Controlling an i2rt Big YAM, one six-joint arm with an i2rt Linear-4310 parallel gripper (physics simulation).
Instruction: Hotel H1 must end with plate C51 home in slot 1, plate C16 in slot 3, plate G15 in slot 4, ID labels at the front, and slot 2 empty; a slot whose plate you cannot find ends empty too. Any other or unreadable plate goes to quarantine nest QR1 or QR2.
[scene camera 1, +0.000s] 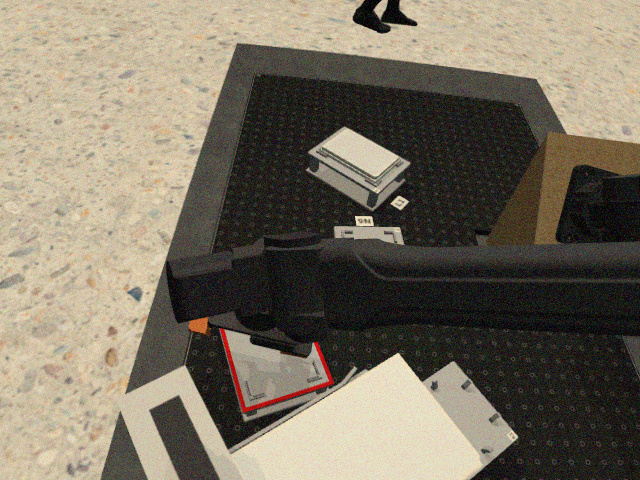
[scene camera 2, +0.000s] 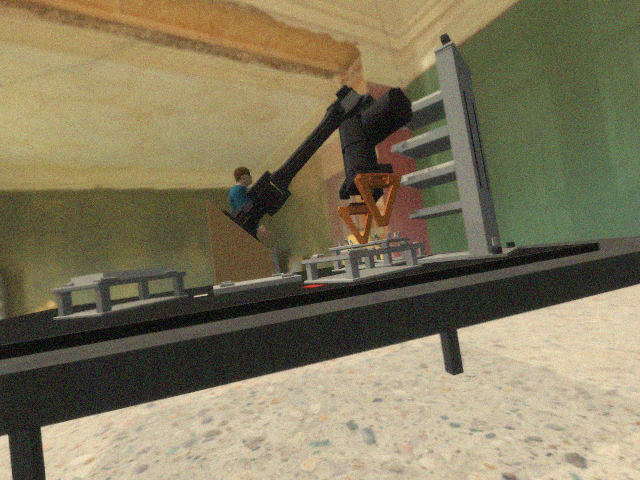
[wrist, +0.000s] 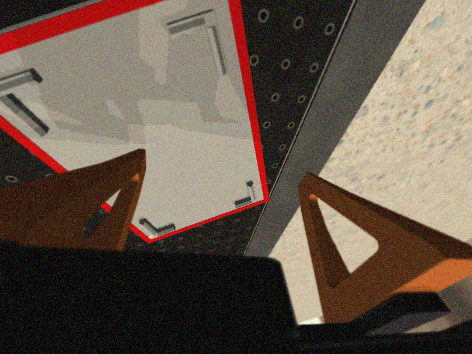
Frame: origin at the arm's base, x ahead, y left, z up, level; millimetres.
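Where they show: gripper, between the fingertips: (scene camera 1: 245, 340) (scene camera 2: 372, 235) (wrist: 230, 170); arm's base, origin of its link: (scene camera 1: 588, 209) (scene camera 2: 237, 228).
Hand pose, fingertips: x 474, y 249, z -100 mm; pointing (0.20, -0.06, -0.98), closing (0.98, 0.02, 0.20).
Each offset is from my fingertips to the centre of the thing.
My gripper (scene camera 2: 373, 233) (wrist: 230, 170) is open and empty, its orange fingers pointing down above the red-bordered nest {dy -15, dx -31, dz -40 mm} (scene camera 1: 279, 382) (wrist: 180, 160). That nest's grey top has corner guides and no plate on the parts that show; the arm hides its far part in scene camera 1. The hotel {dy +222, dx -87, dz +151 mm} (scene camera 2: 457, 129) is a tall grey post with several shelves; no plate can be made out on them edge-on. A white flat piece {dy -422, dx -125, dz -6 mm} (scene camera 1: 361, 149) (scene camera 2: 124, 274) lies on the raised stand at the far end; no ID is readable on it. The N6 nest {dy -200, dx -169, dz -54 mm} (scene camera 1: 367, 230) (scene camera 2: 258, 284) is partly hidden by the arm.
A brown block (scene camera 1: 516, 191) (scene camera 2: 237, 253) stands by the arm's base. A large cream panel {dy +196, dx -118, dz +260 mm} (scene camera 1: 351, 423) and a grey base with pegs {dy +81, dx -254, dz -25 mm} (scene camera 1: 465, 392) are near scene camera 1, close to the red-bordered nest. A person (scene camera 1: 373, 18) (scene camera 2: 239, 196) is beyond the table.
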